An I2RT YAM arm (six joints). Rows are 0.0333 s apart.
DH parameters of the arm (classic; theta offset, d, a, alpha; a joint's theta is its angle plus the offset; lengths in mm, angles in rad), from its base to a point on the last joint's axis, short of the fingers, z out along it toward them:
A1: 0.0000 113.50 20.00 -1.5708
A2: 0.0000 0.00 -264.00 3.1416
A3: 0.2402 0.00 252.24 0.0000
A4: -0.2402 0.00 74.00 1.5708
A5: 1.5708 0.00 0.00 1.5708
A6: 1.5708 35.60 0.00 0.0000
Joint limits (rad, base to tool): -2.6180..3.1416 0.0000..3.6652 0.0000..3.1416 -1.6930..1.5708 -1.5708..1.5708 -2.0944..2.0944
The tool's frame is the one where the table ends.
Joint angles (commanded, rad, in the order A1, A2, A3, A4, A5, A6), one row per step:
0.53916 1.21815 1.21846 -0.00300 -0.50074 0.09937
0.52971 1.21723 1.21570 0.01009 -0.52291 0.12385
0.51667 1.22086 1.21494 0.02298 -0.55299 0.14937
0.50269 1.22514 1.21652 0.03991 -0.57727 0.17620
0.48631 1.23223 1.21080 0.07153 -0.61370 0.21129
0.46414 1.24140 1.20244 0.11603 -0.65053 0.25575
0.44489 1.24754 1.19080 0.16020 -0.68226 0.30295
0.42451 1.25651 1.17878 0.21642 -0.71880 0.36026
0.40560 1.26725 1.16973 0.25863 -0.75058 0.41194
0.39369 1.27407 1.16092 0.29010 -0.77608 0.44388
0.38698 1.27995 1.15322 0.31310 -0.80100 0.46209
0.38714 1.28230 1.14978 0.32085 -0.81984 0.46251
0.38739 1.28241 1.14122 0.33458 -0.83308 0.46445
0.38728 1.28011 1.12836 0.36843 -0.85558 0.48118
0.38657 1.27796 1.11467 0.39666 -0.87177 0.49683
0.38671 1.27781 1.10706 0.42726 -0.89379 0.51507
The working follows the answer.
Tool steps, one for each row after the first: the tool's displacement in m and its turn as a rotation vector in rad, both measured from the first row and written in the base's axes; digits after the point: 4 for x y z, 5 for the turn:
0.0007 -0.0018 0.0006 0.01793 0.01148 0.01278
0.0028 -0.0038 0.0008 0.03429 0.02625 0.03006
0.0052 -0.0061 0.0020 0.05350 0.03703 0.04097
0.0086 -0.0082 0.0014 0.07722 0.05096 0.06223
0.0134 -0.0116 0.0006 0.10731 0.06536 0.07930
0.0171 -0.0149 -0.0007 0.13689 0.08251 0.09502
0.0213 -0.0183 -0.0017 0.17159 0.10034 0.11639
0.0258 -0.0214 -0.0037 0.19754 0.12496 0.13380
0.0284 -0.0233 -0.0056 0.21193 0.13860 0.15051
0.0301 -0.0241 -0.0078 0.21724 0.14661 0.17031
0.0301 -0.0235 -0.0090 0.21332 0.14614 0.18904
0.0298 -0.0232 -0.0107 0.21225 0.14378 0.20288
0.0283 -0.0233 -0.0114 0.21965 0.13787 0.22846
0.0273 -0.0235 -0.0130 0.22588 0.13692 0.24649
0.0261 -0.0234 -0.0129 0.23236 0.13255 0.27198

Tool pose at each row, in the base's axes (x y z in m, rotation vector in rad; rounded; the steps above come from the unrounded poses):
0.2307 0.1579 0.4211 -0.74438 1.46681 0.88593
0.2314 0.1561 0.4217 -0.73720 1.46387 0.91333
0.2334 0.1541 0.4218 -0.73349 1.46332 0.94469
0.2359 0.1518 0.4230 -0.72391 1.45920 0.97112
0.2393 0.1497 0.4224 -0.71785 1.45225 1.00995
0.2441 0.1463 0.4216 -0.70330 1.44291 1.04988
0.2478 0.1430 0.4203 -0.68686 1.43620 1.08969
0.2520 0.1396 0.4193 -0.67040 1.42498 1.13731
0.2564 0.1365 0.4173 -0.65470 1.42542 1.17966
0.2591 0.1346 0.4154 -0.65135 1.42332 1.20857
0.2607 0.1339 0.4133 -0.65952 1.42080 1.23129
0.2608 0.1344 0.4121 -0.67727 1.41688 1.24304
0.2604 0.1347 0.4104 -0.68973 1.41109 1.25180
0.2590 0.1347 0.4096 -0.70598 1.39318 1.27297
0.2579 0.1344 0.4081 -0.71537 1.38255 1.29015
0.2568 0.1345 0.4082 -0.73155 1.36615 1.31134

